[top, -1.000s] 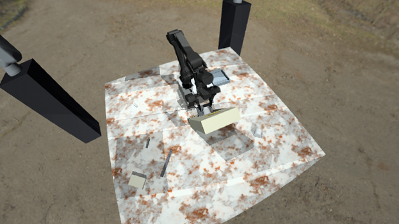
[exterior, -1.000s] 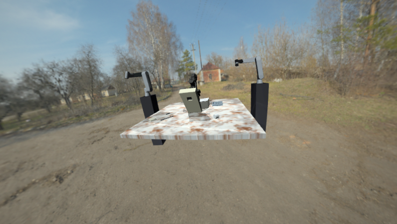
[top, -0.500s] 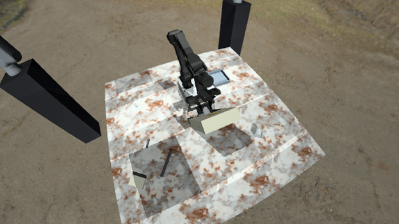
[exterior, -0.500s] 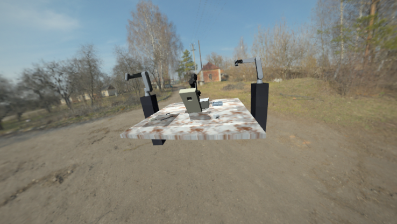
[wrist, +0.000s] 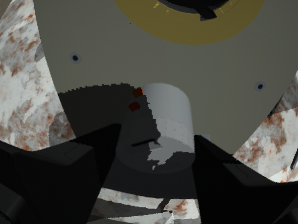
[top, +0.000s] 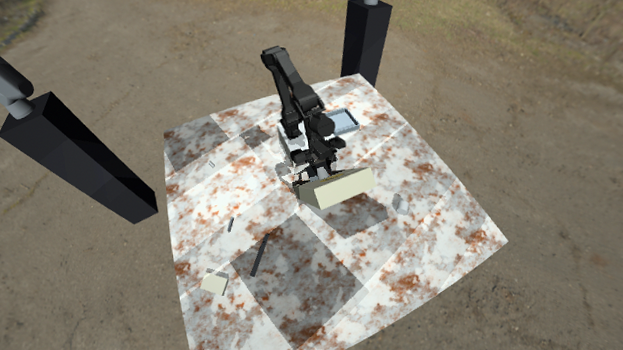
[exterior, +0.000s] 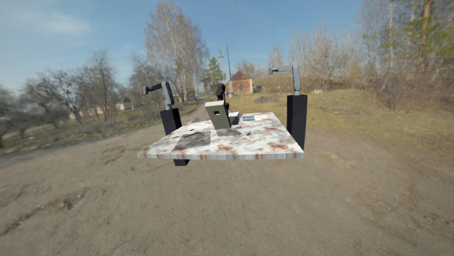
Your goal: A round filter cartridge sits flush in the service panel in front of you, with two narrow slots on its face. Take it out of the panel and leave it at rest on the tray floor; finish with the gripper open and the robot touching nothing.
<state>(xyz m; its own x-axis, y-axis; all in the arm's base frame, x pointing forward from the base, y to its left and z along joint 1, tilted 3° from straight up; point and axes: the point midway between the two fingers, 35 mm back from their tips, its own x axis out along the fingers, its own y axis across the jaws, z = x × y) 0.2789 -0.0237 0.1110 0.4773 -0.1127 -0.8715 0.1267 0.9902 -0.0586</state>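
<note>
My gripper tip is 40 mm short of the service panel, 20 mm above it and 10 mm to the left of it. Round my gripper tip: blue-grey tray 320 mm to the left, 320 mm behind, 170 mm below; then round filter cartridge right at my gripper tip.
</note>
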